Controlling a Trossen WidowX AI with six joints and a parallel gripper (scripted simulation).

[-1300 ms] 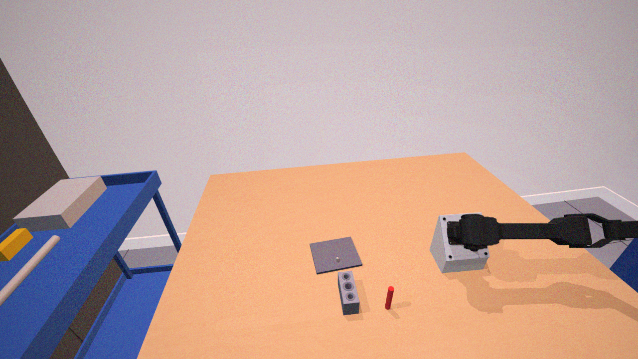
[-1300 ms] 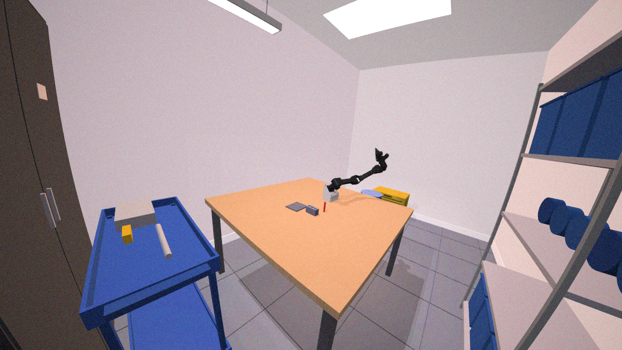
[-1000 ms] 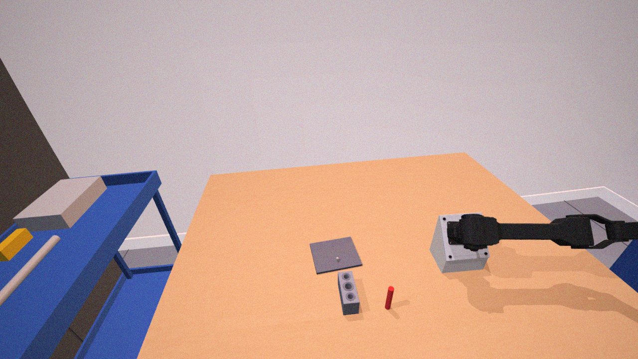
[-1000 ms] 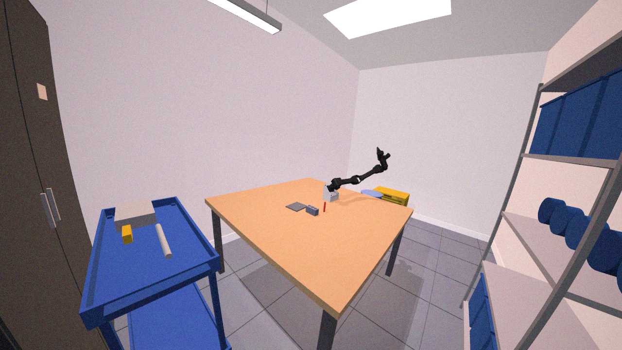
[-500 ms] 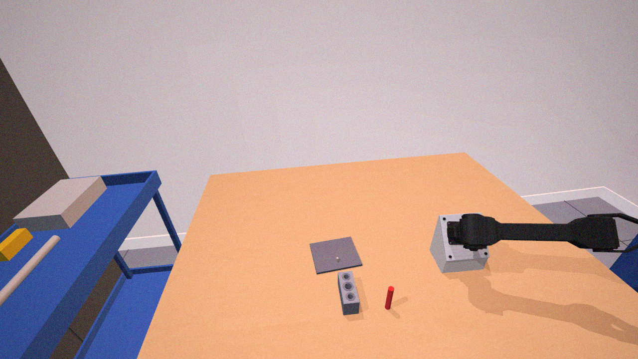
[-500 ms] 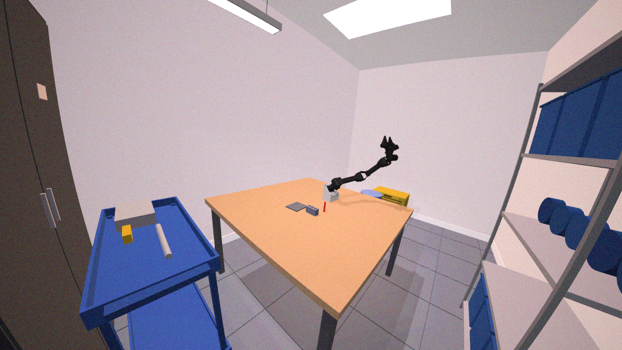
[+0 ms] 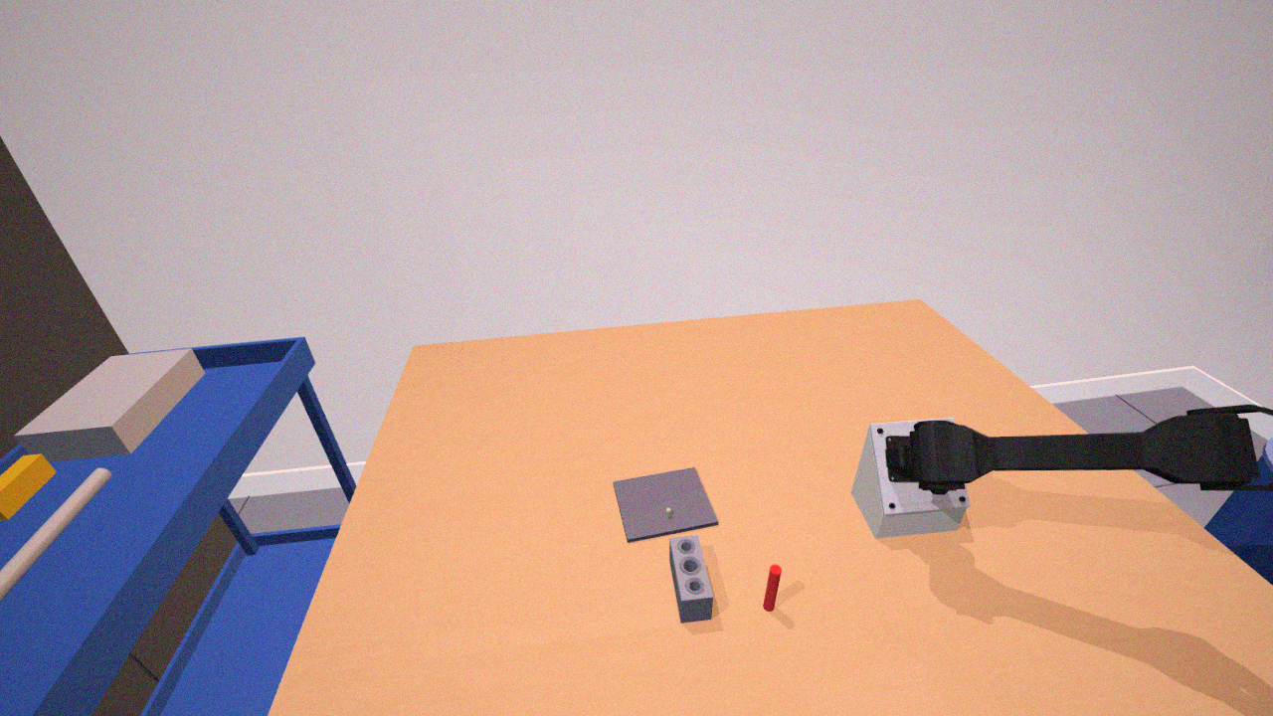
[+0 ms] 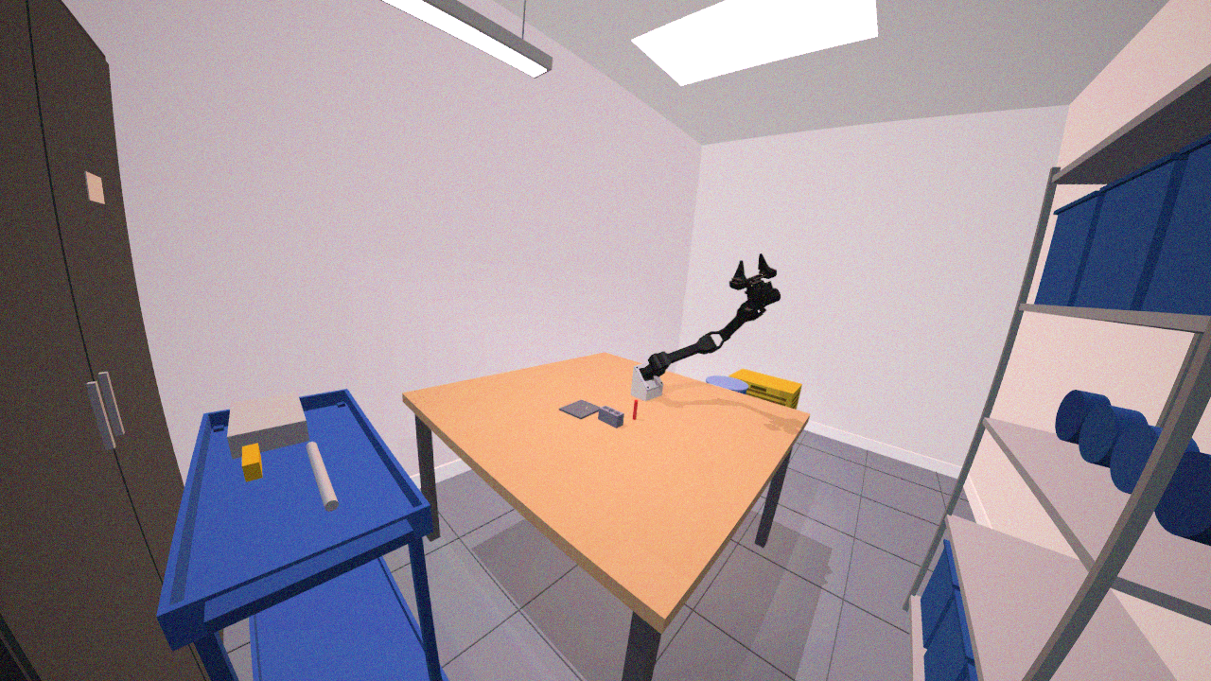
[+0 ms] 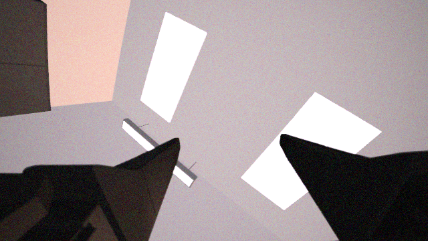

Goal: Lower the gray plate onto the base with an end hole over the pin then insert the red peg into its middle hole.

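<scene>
The gray plate is 41 cm ahead of my gripper tip, 25 cm to the right of it and 63 cm below it. The rest, counted from my gripper tip: dark flat base 44 cm ahead, 39 cm to the right, 66 cm below; then red peg 31 cm ahead, 22 cm to the right, 63 cm below.
</scene>
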